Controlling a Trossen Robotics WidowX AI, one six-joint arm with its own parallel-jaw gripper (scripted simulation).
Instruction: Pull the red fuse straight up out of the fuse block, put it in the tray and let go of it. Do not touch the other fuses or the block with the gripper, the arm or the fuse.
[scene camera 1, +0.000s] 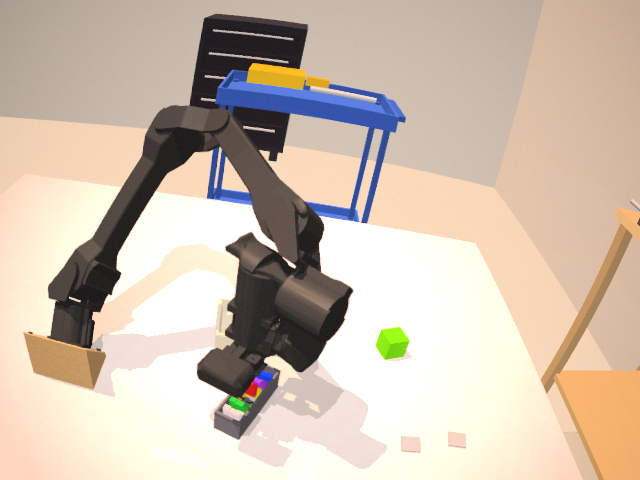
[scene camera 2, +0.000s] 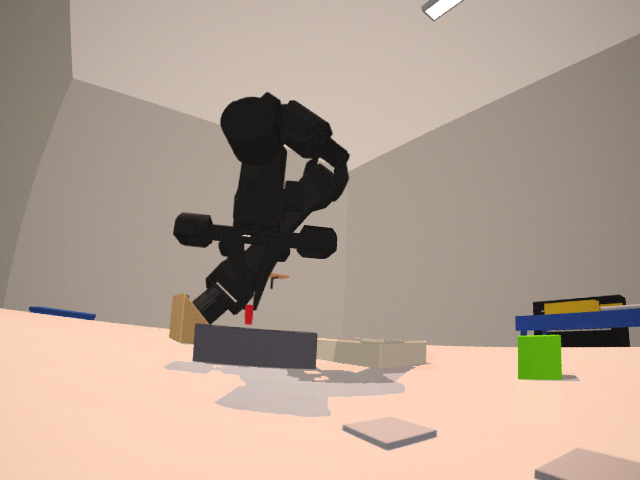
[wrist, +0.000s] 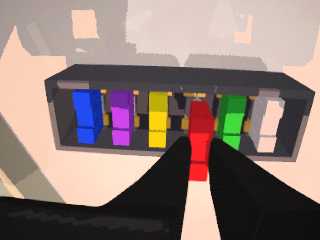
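My gripper is there for me in scene camera 1, and scene camera 2 (249, 309) shows it as well. The wrist view shows the gripper too. On my gripper, (scene camera 1: 264, 359) and (wrist: 159, 198) are the same spot.
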